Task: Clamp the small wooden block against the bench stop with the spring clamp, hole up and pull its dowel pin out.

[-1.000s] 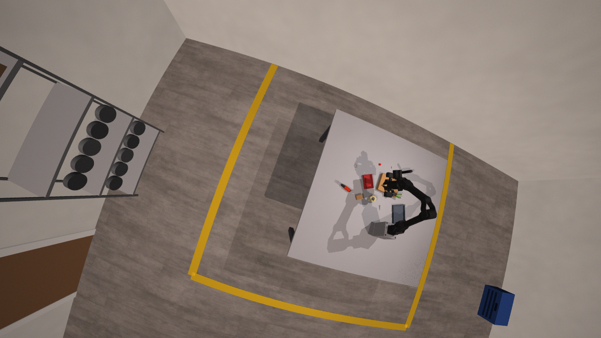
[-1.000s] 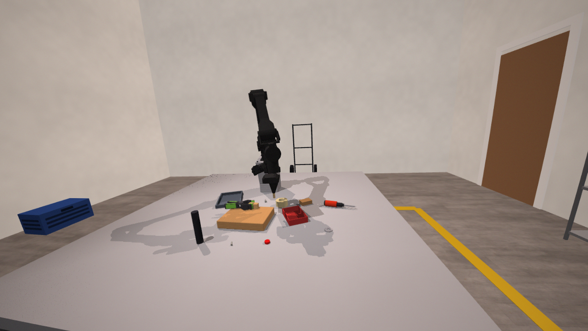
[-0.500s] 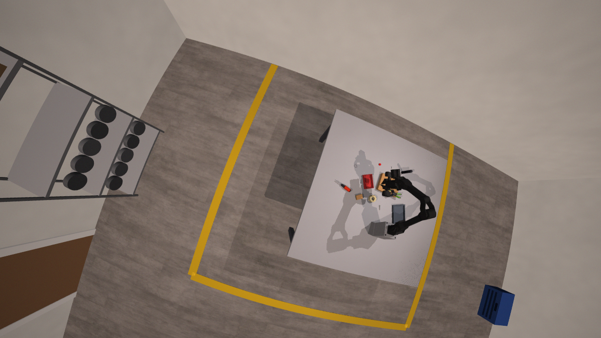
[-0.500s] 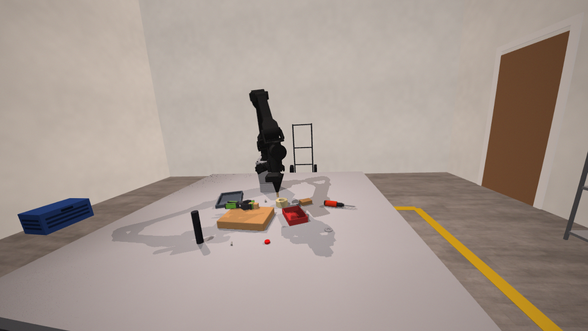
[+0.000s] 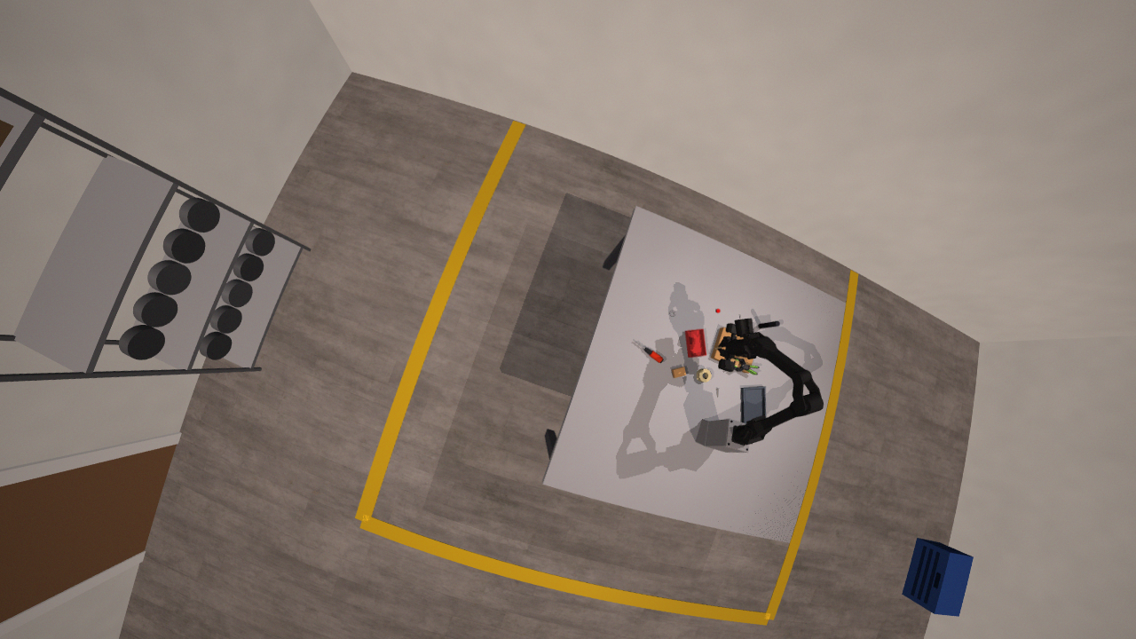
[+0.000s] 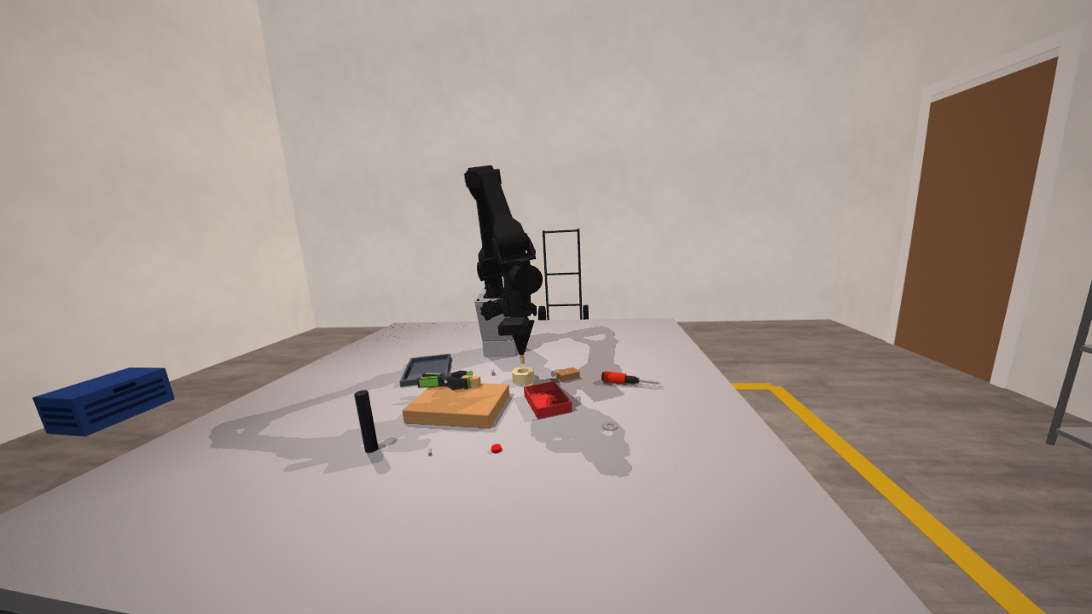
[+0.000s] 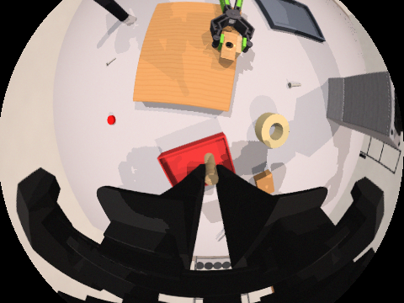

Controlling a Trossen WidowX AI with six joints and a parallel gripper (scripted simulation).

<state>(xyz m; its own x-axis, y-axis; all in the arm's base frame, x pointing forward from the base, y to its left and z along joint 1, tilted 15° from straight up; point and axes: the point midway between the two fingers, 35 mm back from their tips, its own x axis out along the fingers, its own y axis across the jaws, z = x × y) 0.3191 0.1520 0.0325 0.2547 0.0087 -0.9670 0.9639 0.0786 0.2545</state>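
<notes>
The red tray is 1 cm ahead of my hand, 5 cm to the left of it and 15 cm below it. The rest, counted from my hand: dowel pin: 4 cm below; then tape roll: 12 cm behind, 3 cm to the right, 14 cm below; then small wooden block: 1 cm behind, 14 cm to the right, 11 cm below.
</notes>
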